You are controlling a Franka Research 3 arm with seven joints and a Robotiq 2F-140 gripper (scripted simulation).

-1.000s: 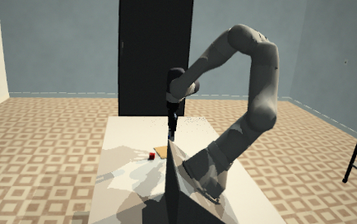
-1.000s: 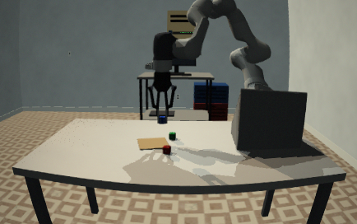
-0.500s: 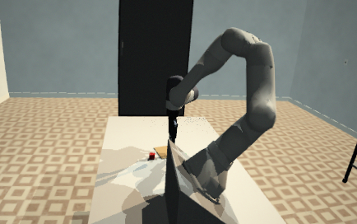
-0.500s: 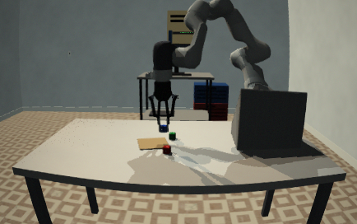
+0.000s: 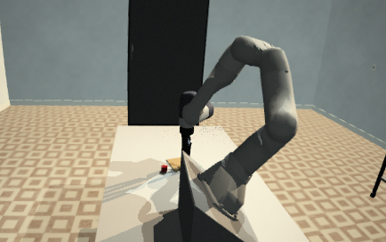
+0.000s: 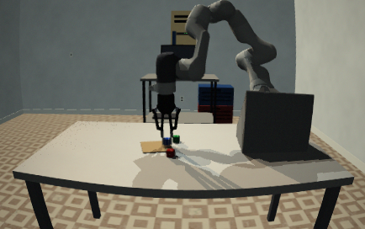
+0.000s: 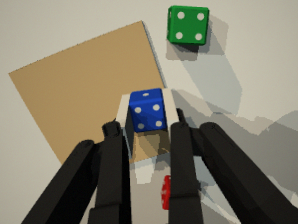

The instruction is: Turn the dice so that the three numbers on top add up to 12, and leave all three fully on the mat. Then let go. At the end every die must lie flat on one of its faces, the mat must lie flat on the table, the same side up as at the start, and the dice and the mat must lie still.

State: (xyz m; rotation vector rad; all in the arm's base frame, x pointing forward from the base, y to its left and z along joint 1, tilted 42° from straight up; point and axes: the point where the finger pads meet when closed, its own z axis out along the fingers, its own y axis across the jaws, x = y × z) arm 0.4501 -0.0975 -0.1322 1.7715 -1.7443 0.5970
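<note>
The tan mat lies 5 cm ahead of my hand, 1 cm to the left of it and 4 cm below it. Also, from my hand: blue die 2 cm below; then red die 2 cm behind, 12 cm to the left, 3 cm below; then green die 4 cm behind, 7 cm to the right, 3 cm below.
</note>
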